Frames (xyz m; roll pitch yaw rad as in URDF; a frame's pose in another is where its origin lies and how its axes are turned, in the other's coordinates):
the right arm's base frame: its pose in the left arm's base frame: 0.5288 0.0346 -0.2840 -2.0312 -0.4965 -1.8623
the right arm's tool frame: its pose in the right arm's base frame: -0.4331 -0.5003 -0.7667 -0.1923 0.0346 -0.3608
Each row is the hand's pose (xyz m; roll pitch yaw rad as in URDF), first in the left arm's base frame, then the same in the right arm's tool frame.
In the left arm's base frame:
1: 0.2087 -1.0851 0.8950 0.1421 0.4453 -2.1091
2: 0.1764 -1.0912 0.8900 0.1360 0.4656 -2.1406
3: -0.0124 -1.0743 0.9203 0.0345 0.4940 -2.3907
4: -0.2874 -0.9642 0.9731 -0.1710 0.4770 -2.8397
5: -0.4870 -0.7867 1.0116 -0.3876 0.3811 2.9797
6: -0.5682 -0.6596 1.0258 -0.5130 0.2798 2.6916
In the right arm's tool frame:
1: 1.8461 0.6357 0.7660 2.0990 -0.3514 1.3165
2: 1.8488 0.6650 0.7504 2.0963 -0.3329 1.3478
3: 1.8730 0.7827 0.6008 2.0818 -0.1432 1.4697
4: 1.8573 0.9109 0.3290 2.0942 0.1975 1.6739
5: 1.7804 0.9592 0.0749 2.1741 0.5503 1.9432
6: 1.7111 0.9544 -0.0598 2.2986 0.7617 2.1962

